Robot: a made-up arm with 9 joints. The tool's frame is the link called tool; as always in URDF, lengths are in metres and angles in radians. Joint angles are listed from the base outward. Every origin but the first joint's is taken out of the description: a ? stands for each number. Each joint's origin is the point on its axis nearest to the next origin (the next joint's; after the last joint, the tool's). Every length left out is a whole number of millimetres.
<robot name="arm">
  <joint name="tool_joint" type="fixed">
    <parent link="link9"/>
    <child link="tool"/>
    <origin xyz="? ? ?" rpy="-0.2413 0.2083 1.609"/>
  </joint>
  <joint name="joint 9" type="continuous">
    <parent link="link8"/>
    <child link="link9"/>
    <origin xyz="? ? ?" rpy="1.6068 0 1.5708"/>
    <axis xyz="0 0 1"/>
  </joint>
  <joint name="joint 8" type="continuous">
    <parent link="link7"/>
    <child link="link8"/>
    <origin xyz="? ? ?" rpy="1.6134 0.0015 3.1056"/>
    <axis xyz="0 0 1"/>
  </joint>
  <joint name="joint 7" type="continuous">
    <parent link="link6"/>
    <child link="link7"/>
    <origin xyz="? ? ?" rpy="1.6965 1.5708 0"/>
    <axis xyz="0 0 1"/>
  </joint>
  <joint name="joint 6" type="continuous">
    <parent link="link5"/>
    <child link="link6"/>
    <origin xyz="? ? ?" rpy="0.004 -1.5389 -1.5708"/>
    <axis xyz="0 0 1"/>
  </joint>
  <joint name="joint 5" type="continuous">
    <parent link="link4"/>
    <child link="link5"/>
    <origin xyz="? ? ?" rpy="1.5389 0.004 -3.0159"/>
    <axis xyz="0 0 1"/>
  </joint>
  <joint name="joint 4" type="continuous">
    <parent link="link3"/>
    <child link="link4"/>
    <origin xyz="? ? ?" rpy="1.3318 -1.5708 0"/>
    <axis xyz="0 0 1"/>
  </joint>
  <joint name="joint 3" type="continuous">
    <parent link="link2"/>
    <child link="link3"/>
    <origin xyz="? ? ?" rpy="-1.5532 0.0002 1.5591"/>
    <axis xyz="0 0 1"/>
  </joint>
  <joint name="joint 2" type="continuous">
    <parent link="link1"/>
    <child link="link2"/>
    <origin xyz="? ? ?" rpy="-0.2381 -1.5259 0"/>
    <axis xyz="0 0 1"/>
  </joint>
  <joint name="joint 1" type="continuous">
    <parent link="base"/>
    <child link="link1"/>
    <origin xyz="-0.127 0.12 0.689" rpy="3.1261 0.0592 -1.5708"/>
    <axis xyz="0 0 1"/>
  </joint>
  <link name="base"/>
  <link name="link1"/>
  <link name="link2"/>
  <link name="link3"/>
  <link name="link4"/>
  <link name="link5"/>
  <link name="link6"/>
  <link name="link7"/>
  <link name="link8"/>
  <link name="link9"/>
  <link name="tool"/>
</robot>
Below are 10 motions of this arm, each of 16 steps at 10 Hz.
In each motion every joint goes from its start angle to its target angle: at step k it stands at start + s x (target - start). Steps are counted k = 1, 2, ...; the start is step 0. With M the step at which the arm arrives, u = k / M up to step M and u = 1 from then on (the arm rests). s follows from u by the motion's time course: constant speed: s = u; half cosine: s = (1 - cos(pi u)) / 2; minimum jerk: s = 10 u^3 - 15 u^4 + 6 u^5.
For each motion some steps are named. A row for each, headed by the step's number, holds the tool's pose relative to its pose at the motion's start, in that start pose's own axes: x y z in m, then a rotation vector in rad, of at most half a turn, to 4 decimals.
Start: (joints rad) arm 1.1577 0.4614 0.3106 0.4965 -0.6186 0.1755 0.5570 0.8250 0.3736
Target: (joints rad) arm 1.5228 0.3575 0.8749 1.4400 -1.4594 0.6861 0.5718 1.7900 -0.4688
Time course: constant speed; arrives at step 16
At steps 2, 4, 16:
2: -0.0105 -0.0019 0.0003 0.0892 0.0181 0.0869
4: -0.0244 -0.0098 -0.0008 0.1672 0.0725 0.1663
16: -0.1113 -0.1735 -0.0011 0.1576 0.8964 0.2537

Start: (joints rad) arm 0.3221 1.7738 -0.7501 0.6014 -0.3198 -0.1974 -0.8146 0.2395 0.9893
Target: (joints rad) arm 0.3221 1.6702 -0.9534 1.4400 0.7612 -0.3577 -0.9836 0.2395 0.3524
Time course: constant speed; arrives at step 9
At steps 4, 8, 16:
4: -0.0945 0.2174 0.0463 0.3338 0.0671 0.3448
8: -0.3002 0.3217 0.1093 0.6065 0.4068 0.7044
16: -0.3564 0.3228 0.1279 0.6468 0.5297 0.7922

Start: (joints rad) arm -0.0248 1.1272 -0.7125 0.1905 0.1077 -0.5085 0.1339 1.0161 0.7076
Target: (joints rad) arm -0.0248 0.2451 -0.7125 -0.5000 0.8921 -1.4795 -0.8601 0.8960 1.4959
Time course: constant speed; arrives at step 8
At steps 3, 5, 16:
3: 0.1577 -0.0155 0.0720 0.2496 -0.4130 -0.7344
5: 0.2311 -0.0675 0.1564 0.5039 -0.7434 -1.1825
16: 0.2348 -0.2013 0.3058 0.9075 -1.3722 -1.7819

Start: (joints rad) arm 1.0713 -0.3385 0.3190 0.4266 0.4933 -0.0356 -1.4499 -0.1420 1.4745
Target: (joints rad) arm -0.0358 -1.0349 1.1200 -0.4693 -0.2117 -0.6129 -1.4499 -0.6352 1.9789
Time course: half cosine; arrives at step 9
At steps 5, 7, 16:
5: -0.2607 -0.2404 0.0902 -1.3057 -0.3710 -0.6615
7: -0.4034 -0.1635 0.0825 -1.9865 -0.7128 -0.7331
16: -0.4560 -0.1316 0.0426 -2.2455 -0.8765 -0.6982

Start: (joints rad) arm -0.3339 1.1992 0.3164 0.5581 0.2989 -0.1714 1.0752 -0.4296 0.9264
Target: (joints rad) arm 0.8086 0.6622 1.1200 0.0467 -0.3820 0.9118 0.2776 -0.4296 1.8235
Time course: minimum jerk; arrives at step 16
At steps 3, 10, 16:
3: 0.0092 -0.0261 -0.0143 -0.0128 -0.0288 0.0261
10: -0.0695 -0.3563 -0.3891 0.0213 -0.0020 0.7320
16: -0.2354 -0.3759 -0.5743 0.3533 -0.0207 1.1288

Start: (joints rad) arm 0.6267 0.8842 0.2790 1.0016 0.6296 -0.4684 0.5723 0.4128 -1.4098
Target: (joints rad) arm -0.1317 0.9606 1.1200 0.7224 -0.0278 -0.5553 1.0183 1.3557 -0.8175
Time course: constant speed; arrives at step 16
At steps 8, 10, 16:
8: 0.3390 0.0174 -0.1901 0.0456 -0.6570 1.0539
10: 0.4205 0.0297 -0.2019 -0.0499 -0.7997 1.3470
16: 0.6275 0.0804 -0.1827 -0.6245 -1.1096 2.2007

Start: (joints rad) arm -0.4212 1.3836 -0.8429 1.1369 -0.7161 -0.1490 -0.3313 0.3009 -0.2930
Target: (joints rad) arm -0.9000 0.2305 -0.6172 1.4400 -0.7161 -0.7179 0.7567 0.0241 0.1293
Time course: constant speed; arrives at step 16
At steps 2, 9, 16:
2: 0.0787 0.0328 0.0431 0.0794 -0.1817 -0.1226
9: 0.3478 0.0280 0.1836 0.0252 -0.7688 -0.7499
16: 0.5331 -0.0863 0.2728 -0.4954 -1.0620 -1.5559

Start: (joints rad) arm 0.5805 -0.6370 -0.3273 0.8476 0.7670 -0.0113 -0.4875 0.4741 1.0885
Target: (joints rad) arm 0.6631 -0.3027 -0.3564 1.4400 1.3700 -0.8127 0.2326 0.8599 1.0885
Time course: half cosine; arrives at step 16
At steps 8, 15, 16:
8: 0.0094 0.1300 0.0437 0.2288 -0.3010 -0.2476
15: -0.0010 0.1950 0.1270 0.3462 -0.3239 -0.6444
16: -0.0012 0.1956 0.1287 0.3470 -0.3212 -0.6522

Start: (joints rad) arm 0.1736 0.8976 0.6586 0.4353 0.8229 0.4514 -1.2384 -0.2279 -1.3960
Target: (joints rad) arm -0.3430 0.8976 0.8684 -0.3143 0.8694 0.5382 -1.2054 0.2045 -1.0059
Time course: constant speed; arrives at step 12
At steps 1, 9, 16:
1: 0.0122 0.0196 0.0019 0.0339 0.0257 -0.0241
9: 0.1071 0.1328 0.0071 0.3935 0.0276 -0.1454
16: 0.1340 0.1589 0.0045 0.5369 -0.0682 -0.1482

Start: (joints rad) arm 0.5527 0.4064 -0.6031 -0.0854 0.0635 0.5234 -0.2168 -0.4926 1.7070
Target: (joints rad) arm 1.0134 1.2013 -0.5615 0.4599 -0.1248 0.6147 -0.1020 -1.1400 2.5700
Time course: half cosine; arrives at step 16
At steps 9, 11, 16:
9: -0.0329 0.2150 0.0706 -0.2154 0.4281 1.4418
11: -0.0751 0.2743 0.0911 -0.3170 0.5941 1.8430
16: -0.1429 0.3365 0.1143 -0.4734 0.8618 2.2838

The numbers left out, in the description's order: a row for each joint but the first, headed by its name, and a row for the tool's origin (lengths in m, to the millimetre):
tool: 0.021 0.02 0
joint 9: -0.08 -0.018 0
joint 8: 0.02 0.038 0
joint 7: -0.04 -0.046 0
joint 6: 0.253 -0.061 0
joint 5: -0.049 0.167 0
joint 4: 0.12 0.026 0
joint 3: -0.082 0.038 0
joint 2: -0.283 0.383 0

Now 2 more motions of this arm.
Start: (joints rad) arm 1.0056 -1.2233 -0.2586 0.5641 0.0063 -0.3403 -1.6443 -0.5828 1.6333
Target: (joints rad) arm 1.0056 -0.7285 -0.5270 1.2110 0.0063 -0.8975 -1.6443 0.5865 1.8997
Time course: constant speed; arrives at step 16
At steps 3, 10, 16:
3: 0.0393 0.0180 -0.0540 0.0515 -0.1444 0.0116
10: 0.0834 0.0912 -0.1830 0.1505 -0.4739 -0.0453
16: 0.0646 0.1822 -0.2765 0.1869 -0.7304 -0.1893

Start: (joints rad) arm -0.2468 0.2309 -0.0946 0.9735 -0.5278 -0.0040 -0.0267 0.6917 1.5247
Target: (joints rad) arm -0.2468 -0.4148 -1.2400 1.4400 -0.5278 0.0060 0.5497 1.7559 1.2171
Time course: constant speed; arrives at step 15
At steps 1, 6, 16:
1: 0.0297 -0.0063 0.0264 0.0032 -0.1352 -0.0483
6: 0.1314 -0.0757 0.2018 -0.0268 -0.8486 -0.2842
16: 0.0214 -0.1950 0.5650 -0.3632 -2.2143 -0.3585

